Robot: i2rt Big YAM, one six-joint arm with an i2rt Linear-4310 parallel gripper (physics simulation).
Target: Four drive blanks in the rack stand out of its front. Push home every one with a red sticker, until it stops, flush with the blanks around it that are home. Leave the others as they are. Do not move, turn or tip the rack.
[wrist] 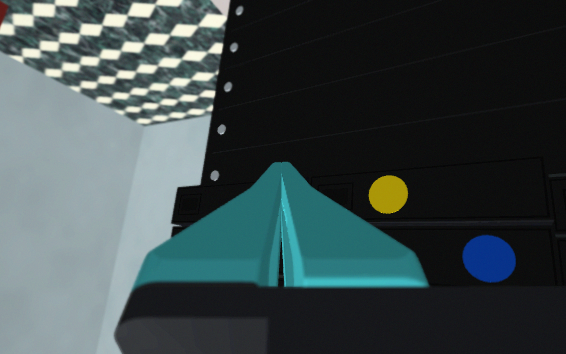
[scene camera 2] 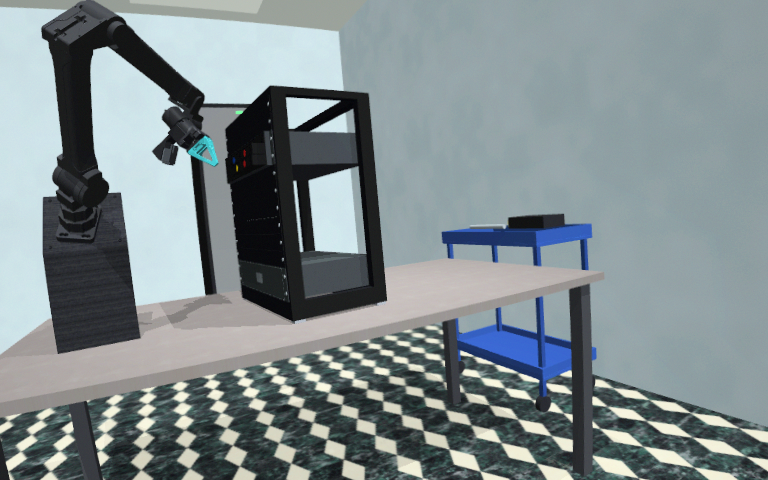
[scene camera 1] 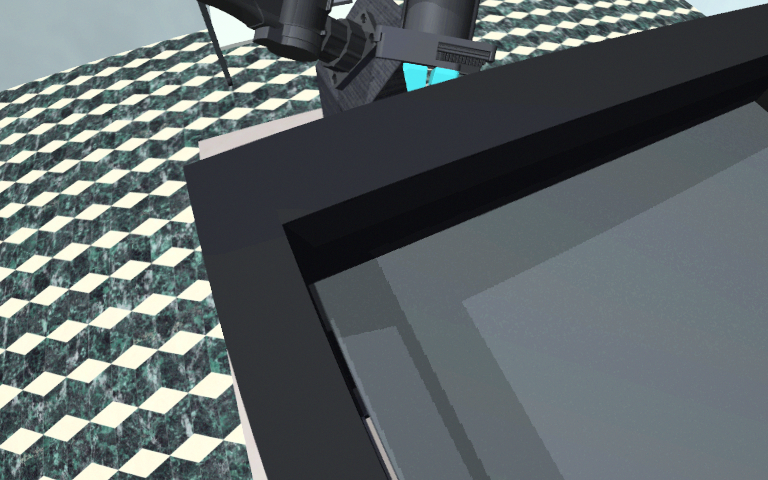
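Observation:
The black rack (scene camera 1: 237,215) (scene camera 2: 283,198) stands upright on the table. In the scene camera 2 view, two red stickers, an upper one (scene camera 2: 244,153) and a lower one (scene camera 2: 244,163), show on blanks in its upper front. Left of them are a blank with a blue sticker (scene camera 2: 233,160) (wrist: 489,258) and one with a yellow sticker (scene camera 2: 236,168) (wrist: 388,194). My gripper (scene camera 2: 216,164) (wrist: 281,176) is shut and empty, in front of the rack and apart from it. In the wrist view its fingers cover part of the blank row; no red sticker is plain there.
The rack stands on a pale table (scene camera 2: 487,274), with the arm's dark pedestal (scene camera 2: 90,294) on the side of the rack's front. A blue cart (scene camera 2: 487,236) with a black box (scene camera 2: 536,221) stands beyond the table. A grey door (scene camera 2: 218,237) is behind the rack.

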